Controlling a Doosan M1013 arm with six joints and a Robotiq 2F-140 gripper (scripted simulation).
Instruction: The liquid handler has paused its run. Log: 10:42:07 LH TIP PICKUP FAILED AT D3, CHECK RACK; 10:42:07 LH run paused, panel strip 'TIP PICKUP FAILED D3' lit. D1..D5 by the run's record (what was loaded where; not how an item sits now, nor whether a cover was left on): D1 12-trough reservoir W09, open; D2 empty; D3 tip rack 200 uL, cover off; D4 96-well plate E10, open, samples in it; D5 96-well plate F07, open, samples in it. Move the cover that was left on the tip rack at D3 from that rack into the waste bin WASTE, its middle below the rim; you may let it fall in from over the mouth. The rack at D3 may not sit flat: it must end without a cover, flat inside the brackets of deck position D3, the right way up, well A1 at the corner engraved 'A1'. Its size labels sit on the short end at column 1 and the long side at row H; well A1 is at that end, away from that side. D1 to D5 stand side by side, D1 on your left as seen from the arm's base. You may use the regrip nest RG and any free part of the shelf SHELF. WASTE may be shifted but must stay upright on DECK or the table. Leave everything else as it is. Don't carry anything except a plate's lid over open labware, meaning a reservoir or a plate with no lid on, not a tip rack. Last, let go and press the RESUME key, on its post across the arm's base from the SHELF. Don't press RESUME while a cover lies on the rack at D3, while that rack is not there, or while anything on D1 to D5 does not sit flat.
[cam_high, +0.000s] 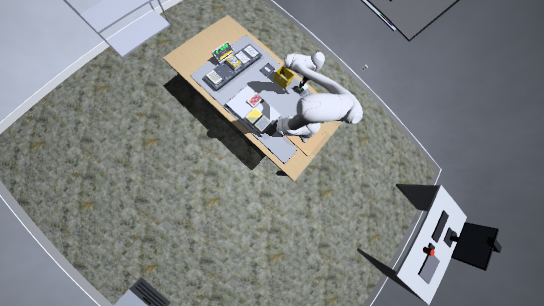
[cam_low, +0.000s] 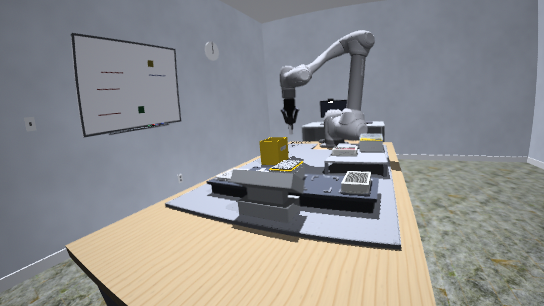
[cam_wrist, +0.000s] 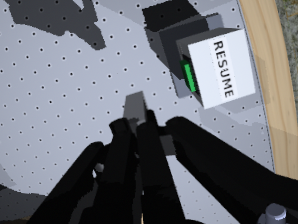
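The resume key is 90 mm below my hand, 60 mm to the right of it and 10 mm ahead of it. From my hand the other things lie so: yellow waste bin 210 mm ahead, 120 mm below, 20 mm to the left; then raised shelf 480 mm to the left, 110 mm below, 80 mm ahead; then red-topped labware item 420 mm to the left, 150 mm ahead, 100 mm below.
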